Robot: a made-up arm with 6 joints. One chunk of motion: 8 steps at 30 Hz.
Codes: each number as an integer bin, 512 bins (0 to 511) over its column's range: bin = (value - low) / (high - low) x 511, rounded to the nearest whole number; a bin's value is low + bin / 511 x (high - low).
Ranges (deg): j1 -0.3..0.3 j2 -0.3..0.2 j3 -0.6..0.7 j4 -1..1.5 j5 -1.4..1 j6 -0.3..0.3
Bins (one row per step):
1: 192 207 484 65 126 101
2: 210 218 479 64 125 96
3: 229 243 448 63 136 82
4: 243 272 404 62 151 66
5: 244 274 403 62 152 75
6: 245 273 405 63 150 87
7: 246 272 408 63 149 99
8: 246 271 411 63 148 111
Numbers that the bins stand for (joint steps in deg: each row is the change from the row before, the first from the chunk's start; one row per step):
1: -0.075 -0.097 0.631 -0.682 -0.808 -0.181
2: -0.053 -0.087 0.619 -0.687 -0.813 -0.187
3: -0.031 -0.062 0.540 -0.692 -0.761 -0.204
4: -0.015 -0.034 0.428 -0.697 -0.691 -0.223
5: -0.014 -0.032 0.425 -0.697 -0.686 -0.212
6: -0.012 -0.033 0.430 -0.692 -0.695 -0.198
7: -0.011 -0.034 0.438 -0.692 -0.700 -0.184
8: -0.011 -0.035 0.446 -0.692 -0.705 -0.170

